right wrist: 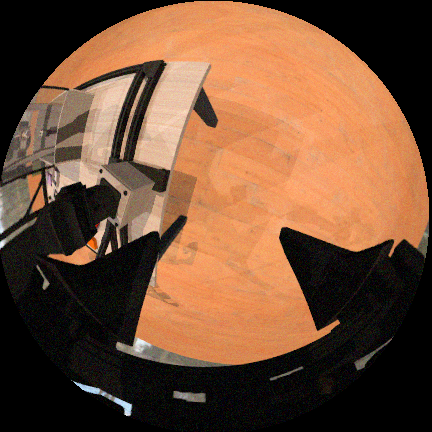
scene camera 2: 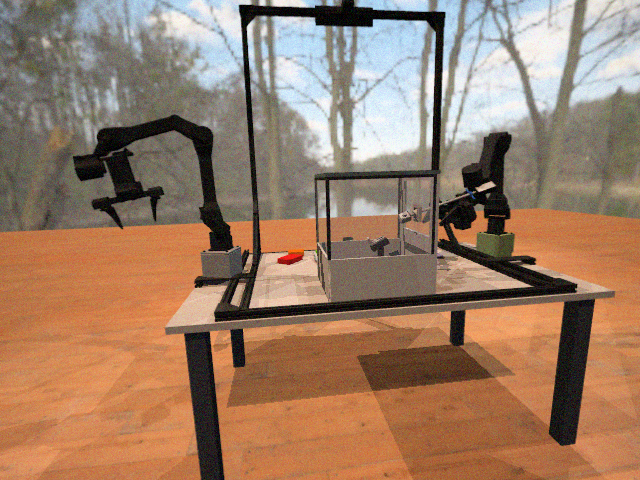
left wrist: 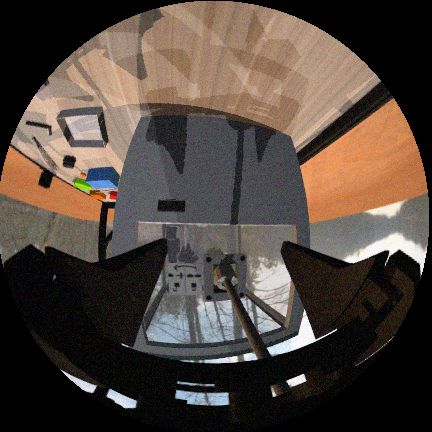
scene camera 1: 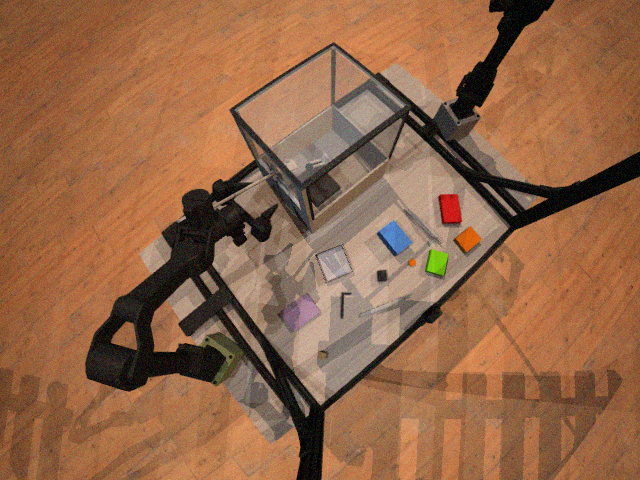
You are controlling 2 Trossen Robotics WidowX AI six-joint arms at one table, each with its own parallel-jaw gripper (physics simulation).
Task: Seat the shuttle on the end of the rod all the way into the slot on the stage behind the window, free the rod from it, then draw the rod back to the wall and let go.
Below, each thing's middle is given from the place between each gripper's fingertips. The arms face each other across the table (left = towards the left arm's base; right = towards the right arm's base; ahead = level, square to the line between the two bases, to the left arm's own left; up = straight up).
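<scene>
Thin rod (left wrist: 258, 346), from my left hand: 20 mm ahead, 50 mm to the left, 70 mm above. Framed tile (scene camera 1: 333, 262), from my left hand: 20 mm to the right, 240 mm behind, 170 mm below. Glass-walled box (scene camera 1: 327, 128), from my left hand: 10 mm behind, 200 mm to the right, 10 mm below. Going by its middle, the framed tile is nearer to my left hand than to my right gripper.
Thin rod, from my right hand: 95 cm to the left, 16 cm ahead, 5 cm above. Framed tile, from my right hand: 88 cm to the left, 9 cm behind, 20 cm below. Relative to the glass-walled box, my right gripper is 70 cm to the right of it, 14 cm short of it and 4 cm above it. Going by their middles, of the things named here the glass-walled box is the nearest to my right gripper.
</scene>
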